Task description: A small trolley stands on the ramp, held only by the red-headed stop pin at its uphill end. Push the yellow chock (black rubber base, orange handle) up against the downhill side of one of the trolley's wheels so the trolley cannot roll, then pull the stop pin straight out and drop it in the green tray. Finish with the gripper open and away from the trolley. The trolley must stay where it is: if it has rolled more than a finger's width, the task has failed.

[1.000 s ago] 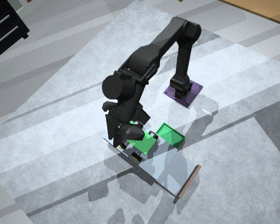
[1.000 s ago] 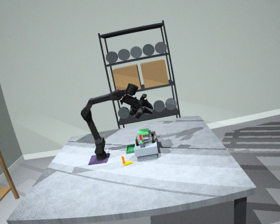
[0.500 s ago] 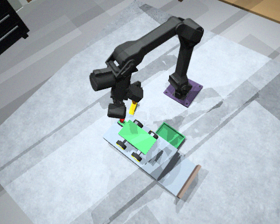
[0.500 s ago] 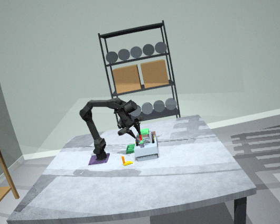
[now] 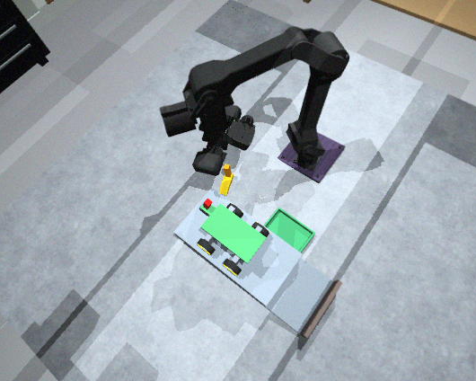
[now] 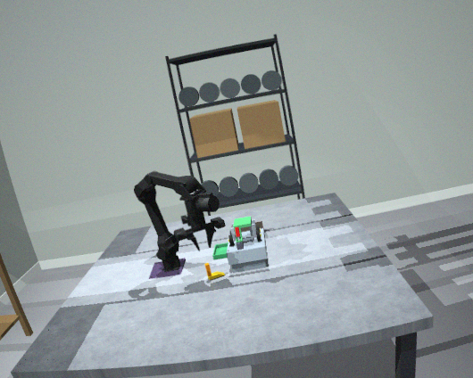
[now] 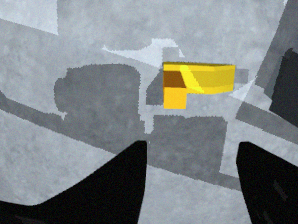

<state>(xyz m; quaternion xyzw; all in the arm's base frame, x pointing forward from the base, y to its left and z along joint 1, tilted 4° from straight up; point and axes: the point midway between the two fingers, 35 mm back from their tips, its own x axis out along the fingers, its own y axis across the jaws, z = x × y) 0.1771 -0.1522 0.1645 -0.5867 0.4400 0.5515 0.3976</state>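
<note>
My gripper tip is 11 cm above the yellow chock, 2 cm short of it and 1 cm to the right of it. From my gripper tip the other things lie so: stop pin (13 cm ahead, 5 cm to the left); then grey ramp (16 cm ahead, 15 cm to the left, 8 cm below); then green-topped trolley (16 cm ahead, 14 cm to the left, 1 cm below).
</note>
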